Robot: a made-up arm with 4 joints. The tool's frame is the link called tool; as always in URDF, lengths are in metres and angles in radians. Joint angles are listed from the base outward. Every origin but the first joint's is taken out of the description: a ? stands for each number. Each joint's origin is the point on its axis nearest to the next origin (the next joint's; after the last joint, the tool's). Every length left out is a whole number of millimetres.
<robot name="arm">
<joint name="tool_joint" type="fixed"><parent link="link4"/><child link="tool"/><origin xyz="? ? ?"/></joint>
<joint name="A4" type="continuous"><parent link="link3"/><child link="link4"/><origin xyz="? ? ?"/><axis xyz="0 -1 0"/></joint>
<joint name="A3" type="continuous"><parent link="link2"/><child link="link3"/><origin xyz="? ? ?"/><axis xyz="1 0 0"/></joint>
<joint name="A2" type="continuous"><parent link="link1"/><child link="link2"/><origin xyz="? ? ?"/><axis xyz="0 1 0"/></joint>
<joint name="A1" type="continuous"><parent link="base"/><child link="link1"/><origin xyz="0 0 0.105"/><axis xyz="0 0 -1"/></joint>
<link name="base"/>
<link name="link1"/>
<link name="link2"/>
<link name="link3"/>
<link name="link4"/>
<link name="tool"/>
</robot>
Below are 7 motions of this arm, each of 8 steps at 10 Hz.
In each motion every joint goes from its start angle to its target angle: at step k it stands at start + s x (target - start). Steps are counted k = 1, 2, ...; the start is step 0. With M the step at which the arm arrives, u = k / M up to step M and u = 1 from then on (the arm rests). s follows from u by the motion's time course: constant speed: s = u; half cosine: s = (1 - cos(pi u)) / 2; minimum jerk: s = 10 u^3 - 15 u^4 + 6 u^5.
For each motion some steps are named. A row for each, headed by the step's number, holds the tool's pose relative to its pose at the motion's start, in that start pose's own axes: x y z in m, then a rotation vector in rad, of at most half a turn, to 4 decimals.
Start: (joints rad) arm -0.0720 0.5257 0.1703 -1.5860
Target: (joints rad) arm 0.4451 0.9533 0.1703 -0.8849
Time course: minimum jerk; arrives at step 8
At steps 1, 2, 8:
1: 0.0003 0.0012 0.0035 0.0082 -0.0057 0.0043
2: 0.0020 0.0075 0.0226 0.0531 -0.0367 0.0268
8: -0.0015 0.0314 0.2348 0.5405 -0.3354 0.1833

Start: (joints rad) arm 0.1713 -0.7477 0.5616 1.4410
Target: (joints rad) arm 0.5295 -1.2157 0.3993 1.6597
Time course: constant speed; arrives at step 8
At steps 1, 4, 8:
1: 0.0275 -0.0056 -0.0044 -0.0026 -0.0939 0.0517
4: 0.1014 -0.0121 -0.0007 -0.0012 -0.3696 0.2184
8: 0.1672 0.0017 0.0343 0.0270 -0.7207 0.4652

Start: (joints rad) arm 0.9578 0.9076 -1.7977 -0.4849
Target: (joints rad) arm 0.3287 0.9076 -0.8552 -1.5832
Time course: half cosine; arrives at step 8
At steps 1, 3, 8:
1: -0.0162 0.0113 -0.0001 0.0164 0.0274 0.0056
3: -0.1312 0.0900 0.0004 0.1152 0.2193 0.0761
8: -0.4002 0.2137 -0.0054 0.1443 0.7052 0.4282

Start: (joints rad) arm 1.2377 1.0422 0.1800 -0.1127
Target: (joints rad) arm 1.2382 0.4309 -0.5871 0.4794
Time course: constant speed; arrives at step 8
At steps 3, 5, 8:
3: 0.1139 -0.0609 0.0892 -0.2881 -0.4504 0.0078
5: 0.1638 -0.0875 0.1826 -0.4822 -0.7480 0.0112
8: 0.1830 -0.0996 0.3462 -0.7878 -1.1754 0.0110

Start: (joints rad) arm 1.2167 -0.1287 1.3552 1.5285
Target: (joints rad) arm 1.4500 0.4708 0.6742 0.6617
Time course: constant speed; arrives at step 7
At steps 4, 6, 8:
4: -0.1142 -0.1709 -0.0174 -0.4672 0.4973 0.2604
6: -0.1595 -0.2642 0.0359 -0.7434 0.7791 0.2827
8: -0.1773 -0.3018 0.0778 -0.8854 0.9256 0.2651

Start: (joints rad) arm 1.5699 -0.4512 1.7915 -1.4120
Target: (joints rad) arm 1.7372 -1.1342 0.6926 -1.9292
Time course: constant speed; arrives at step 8
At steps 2, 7, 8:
2: -0.0377 -0.0520 0.0152 -0.2009 0.1063 -0.2779
7: -0.1172 -0.1016 0.0708 -0.5022 0.1283 -1.0654
8: -0.1233 -0.1027 0.0774 -0.5208 0.0841 -1.2247

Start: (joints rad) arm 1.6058 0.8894 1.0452 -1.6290
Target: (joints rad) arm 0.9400 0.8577 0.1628 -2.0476
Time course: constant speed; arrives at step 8
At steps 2, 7, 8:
2: -0.0043 -0.0513 -0.0478 -0.0303 0.1840 -0.3552
7: -0.0159 -0.1301 -0.1464 -0.0305 0.5351 -1.2684
8: -0.0119 -0.1441 -0.1662 -0.0183 0.5768 -1.4552

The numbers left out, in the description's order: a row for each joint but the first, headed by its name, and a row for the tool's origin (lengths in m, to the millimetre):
tool: 0.075 0 -0.291
A4: 0 0.023 0.034
A3: 0.11 0 -0.035
A2: 0.105 0.405 0

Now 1 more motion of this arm.
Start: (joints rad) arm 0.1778 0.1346 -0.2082 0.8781
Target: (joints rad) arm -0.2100 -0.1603 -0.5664 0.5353
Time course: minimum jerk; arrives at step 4
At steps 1, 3, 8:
1: -0.0088 0.0122 0.0147 -0.0031 -0.0032 0.0526
3: -0.0786 0.0625 0.1347 -0.0831 -0.0680 0.3815
8: -0.0874 0.0639 0.1512 -0.0991 -0.0811 0.4131

